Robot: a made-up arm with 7 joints. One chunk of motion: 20 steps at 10 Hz.
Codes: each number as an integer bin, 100 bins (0 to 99) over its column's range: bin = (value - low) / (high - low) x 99, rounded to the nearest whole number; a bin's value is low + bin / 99 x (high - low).
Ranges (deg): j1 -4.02..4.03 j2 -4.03..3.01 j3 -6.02..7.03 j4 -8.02..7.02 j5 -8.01..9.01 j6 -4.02..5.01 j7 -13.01..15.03
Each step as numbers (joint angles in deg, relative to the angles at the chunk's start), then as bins.
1 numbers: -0.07 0.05 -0.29 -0.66 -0.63 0.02 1.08
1 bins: 49 57 43 48 43 44 50
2 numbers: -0.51 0.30 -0.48 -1.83 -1.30 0.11 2.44
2 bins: 43 61 42 41 39 45 55
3 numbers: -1.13 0.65 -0.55 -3.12 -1.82 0.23 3.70
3 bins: 36 66 41 32 36 47 59
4 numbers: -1.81 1.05 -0.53 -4.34 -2.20 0.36 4.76
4 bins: 27 71 42 24 34 48 63
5 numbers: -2.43 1.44 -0.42 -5.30 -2.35 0.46 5.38
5 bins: 20 77 42 18 33 49 65
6 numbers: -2.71 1.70 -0.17 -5.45 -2.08 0.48 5.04
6 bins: 16 81 44 17 34 49 64
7 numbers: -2.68 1.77 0.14 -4.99 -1.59 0.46 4.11
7 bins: 16 82 47 20 37 49 60
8 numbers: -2.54 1.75 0.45 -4.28 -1.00 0.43 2.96
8 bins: 18 81 49 25 41 49 56
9 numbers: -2.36 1.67 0.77 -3.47 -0.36 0.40 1.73
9 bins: 20 80 52 30 44 48 52
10 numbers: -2.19 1.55 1.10 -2.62 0.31 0.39 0.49
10 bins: 23 78 54 36 48 48 48
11 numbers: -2.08 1.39 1.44 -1.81 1.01 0.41 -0.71
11 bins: 24 76 57 41 52 49 43
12 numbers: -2.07 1.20 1.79 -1.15 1.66 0.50 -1.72
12 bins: 24 74 59 45 56 50 40
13 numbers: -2.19 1.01 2.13 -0.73 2.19 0.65 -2.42
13 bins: 23 71 62 48 59 51 37
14 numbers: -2.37 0.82 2.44 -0.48 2.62 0.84 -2.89
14 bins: 20 68 64 50 62 53 36
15 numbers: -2.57 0.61 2.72 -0.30 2.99 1.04 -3.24
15 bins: 18 65 66 51 64 55 34
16 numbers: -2.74 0.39 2.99 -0.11 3.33 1.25 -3.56
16 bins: 16 62 68 52 66 58 33
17 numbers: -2.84 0.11 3.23 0.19 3.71 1.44 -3.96
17 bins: 15 58 70 54 68 60 32
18 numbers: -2.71 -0.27 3.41 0.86 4.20 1.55 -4.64
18 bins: 16 53 72 58 71 61 30
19 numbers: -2.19 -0.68 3.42 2.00 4.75 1.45 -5.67
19 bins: 23 47 72 66 74 60 26
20 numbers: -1.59 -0.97 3.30 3.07 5.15 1.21 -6.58
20 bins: 30 43 71 73 77 57 23
